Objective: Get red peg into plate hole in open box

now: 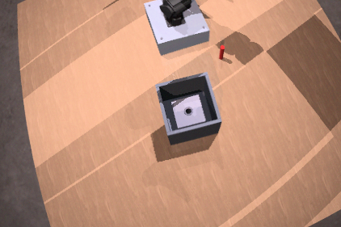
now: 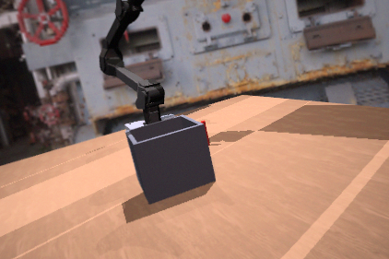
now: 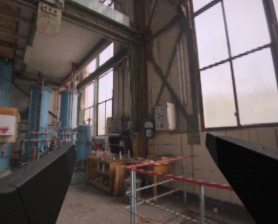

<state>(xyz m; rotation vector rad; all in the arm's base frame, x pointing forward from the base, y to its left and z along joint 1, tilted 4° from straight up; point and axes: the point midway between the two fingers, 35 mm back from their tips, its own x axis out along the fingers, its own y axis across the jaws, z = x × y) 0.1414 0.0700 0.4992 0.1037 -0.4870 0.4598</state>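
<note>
The red peg is 55 cm below my gripper tip, 2 cm behind it and 1 cm to the left of it.
</note>
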